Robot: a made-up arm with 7 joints. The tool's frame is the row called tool. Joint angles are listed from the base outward. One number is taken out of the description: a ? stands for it. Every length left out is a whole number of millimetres.
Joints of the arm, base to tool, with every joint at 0 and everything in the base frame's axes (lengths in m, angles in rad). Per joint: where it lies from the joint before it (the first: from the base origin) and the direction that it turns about. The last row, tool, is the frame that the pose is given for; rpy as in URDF.
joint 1: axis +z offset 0 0 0.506
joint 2: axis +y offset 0 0 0
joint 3: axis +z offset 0 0 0.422
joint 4: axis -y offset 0.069 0 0
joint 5: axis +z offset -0.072 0 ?
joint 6: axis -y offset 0 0 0
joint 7: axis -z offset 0.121 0 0
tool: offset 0 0 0 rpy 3.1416 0 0
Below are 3 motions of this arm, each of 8 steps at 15 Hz.
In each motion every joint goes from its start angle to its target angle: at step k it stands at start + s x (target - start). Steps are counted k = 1, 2, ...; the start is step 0. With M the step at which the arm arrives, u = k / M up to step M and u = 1 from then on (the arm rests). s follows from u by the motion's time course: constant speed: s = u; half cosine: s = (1 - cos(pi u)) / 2; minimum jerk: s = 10 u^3 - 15 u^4 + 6 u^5.
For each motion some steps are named. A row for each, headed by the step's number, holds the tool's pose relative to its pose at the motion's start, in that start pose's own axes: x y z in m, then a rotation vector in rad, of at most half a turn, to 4 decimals.
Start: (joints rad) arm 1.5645 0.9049 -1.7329 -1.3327 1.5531 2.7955 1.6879
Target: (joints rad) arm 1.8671 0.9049 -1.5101 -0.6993 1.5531 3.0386 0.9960
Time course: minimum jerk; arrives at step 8
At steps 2, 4, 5, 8:
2: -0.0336 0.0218 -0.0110 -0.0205 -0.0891 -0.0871
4: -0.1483 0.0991 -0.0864 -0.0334 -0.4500 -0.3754
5: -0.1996 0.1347 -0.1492 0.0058 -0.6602 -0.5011
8: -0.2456 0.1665 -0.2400 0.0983 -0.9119 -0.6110

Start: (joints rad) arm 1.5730 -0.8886 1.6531 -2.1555 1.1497 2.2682 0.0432
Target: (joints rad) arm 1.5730 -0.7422 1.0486 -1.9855 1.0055 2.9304 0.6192
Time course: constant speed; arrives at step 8
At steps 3, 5, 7, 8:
3: 0.0461 0.0432 -0.1353 0.1287 0.4093 0.3057
5: 0.0573 0.0846 -0.2215 0.2378 0.6758 0.5147
7: 0.0534 0.1321 -0.3006 0.3634 0.9402 0.7174
8: 0.0462 0.1570 -0.3365 0.4318 1.0726 0.8132

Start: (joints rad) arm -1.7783 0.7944 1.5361 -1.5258 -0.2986 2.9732 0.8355
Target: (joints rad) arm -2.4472 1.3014 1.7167 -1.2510 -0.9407 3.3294 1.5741
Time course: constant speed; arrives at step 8
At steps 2, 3, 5, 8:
2: 0.0890 0.0569 -0.1093 0.1065 0.2604 0.1637
3: 0.1223 0.0882 -0.1723 0.1714 0.3901 0.2364
5: 0.1630 0.1548 -0.3098 0.3224 0.6454 0.3585
8: 0.1532 0.2601 -0.5260 0.5930 1.0083 0.4678

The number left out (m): 0.334
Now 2 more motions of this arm.
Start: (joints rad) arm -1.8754 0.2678 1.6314 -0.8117 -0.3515 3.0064 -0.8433
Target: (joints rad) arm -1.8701 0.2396 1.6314 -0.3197 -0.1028 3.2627 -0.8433
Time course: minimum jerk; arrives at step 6
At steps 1, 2, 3, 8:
1: 0.0018 0.0056 -0.0051 -0.0219 0.0141 0.0088
2: 0.0100 0.0313 -0.0318 -0.1290 0.0846 0.0516
3: 0.0202 0.0676 -0.0807 -0.3063 0.2064 0.1210
8: 0.0275 0.1096 -0.1731 -0.6072 0.4286 0.2366

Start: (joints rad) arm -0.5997 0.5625 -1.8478 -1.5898 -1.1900 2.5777 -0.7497
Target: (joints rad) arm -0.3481 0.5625 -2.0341 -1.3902 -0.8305 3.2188 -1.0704
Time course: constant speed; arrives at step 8
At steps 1, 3, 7, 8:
1: -0.0163 0.0139 -0.0229 -0.0739 0.0666 0.0212
3: -0.0528 0.0359 -0.0692 -0.2401 0.1848 0.0628
7: -0.1372 0.0536 -0.1591 -0.6337 0.3486 0.1470
8: -0.1595 0.0523 -0.1799 -0.7420 0.3721 0.1695

